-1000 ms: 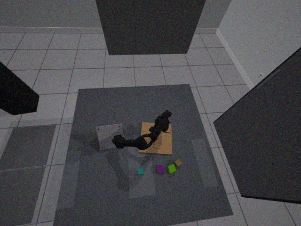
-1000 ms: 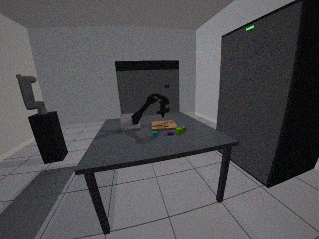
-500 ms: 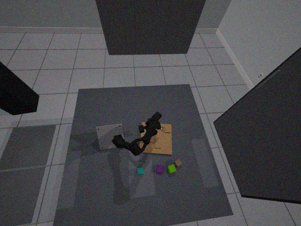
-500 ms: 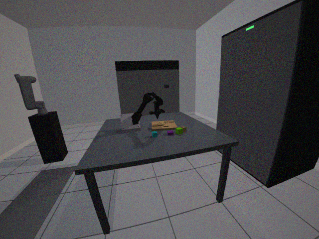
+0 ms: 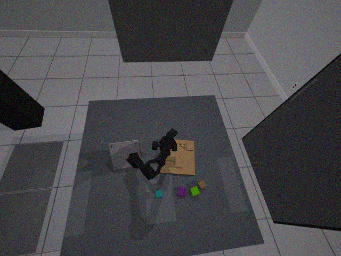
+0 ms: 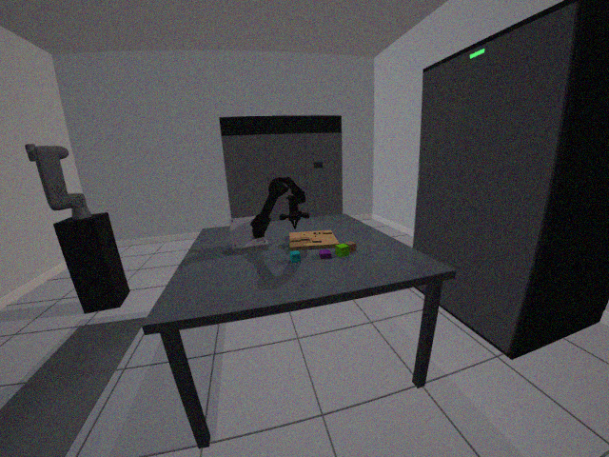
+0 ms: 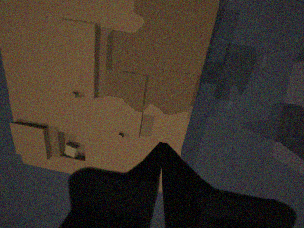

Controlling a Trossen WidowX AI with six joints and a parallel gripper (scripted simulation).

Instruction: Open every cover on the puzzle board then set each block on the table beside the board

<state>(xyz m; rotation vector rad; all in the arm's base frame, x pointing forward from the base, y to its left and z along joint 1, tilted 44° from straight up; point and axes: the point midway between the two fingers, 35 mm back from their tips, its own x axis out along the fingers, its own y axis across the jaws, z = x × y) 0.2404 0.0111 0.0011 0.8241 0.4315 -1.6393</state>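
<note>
The puzzle board is 11 cm ahead of my gripper tip, 3 cm to the right of it and 6 cm below it. Round my gripper tip: green block (15 cm ahead, 34 cm to the right, 6 cm below); then cyan block (10 cm behind, 30 cm to the right, 6 cm below); then purple block (6 cm ahead, 32 cm to the right, 7 cm below).
</note>
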